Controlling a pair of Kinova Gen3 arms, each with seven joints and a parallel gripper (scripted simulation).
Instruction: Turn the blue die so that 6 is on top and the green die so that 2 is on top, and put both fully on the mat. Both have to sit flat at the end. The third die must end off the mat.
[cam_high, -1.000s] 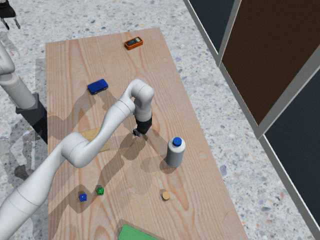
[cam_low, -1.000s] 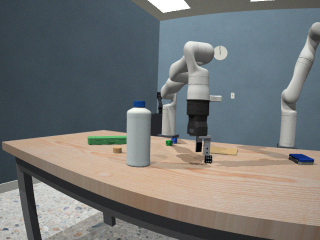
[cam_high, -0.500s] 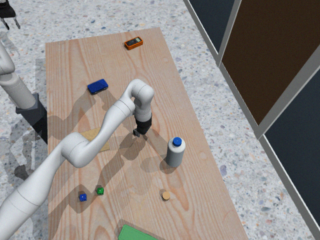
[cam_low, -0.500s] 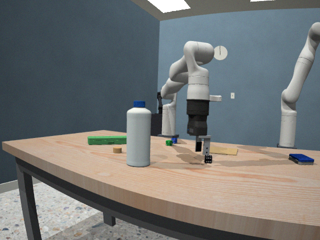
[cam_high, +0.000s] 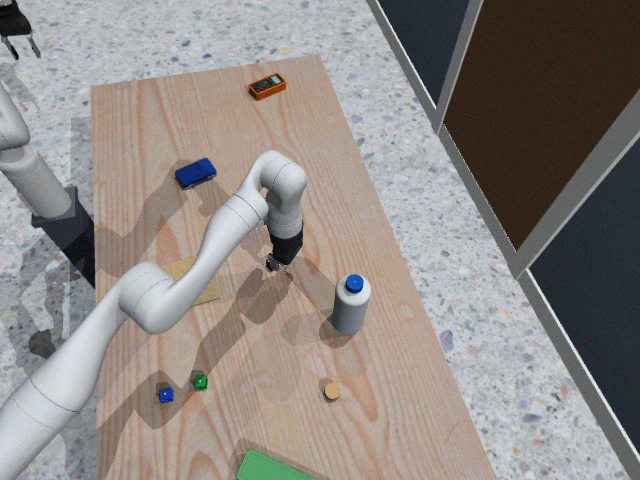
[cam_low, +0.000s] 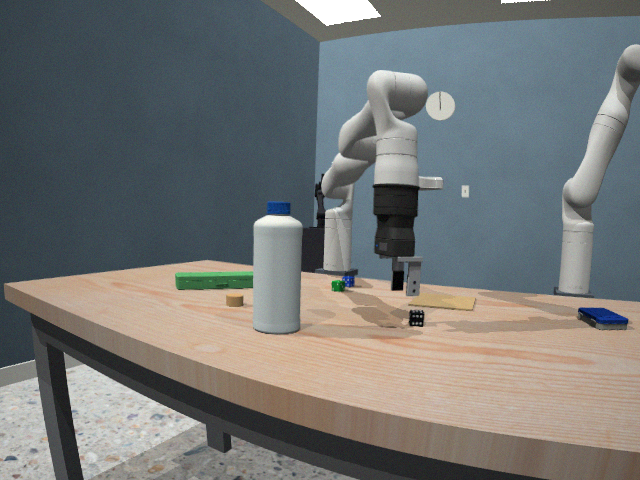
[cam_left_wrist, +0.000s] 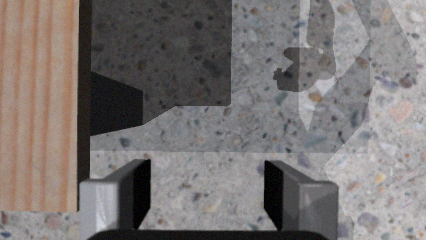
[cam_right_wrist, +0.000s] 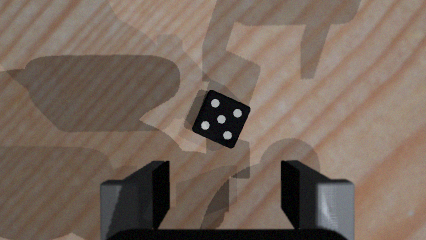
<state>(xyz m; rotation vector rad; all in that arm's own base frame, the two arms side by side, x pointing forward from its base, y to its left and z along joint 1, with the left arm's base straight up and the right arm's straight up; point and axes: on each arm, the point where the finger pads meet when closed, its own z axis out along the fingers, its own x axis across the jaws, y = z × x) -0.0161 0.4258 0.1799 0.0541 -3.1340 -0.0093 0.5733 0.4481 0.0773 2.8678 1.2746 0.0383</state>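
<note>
My right hand is 20 mm past the black die, 20 mm to the right of it and 60 mm above it. Also, from my right hand: white bottle: 130 mm ahead, 170 mm to the right, 20 mm above; then green die: 230 mm behind, 250 mm to the right, 60 mm below; then tan mat: 240 mm behind, 20 mm to the left, 80 mm below.
</note>
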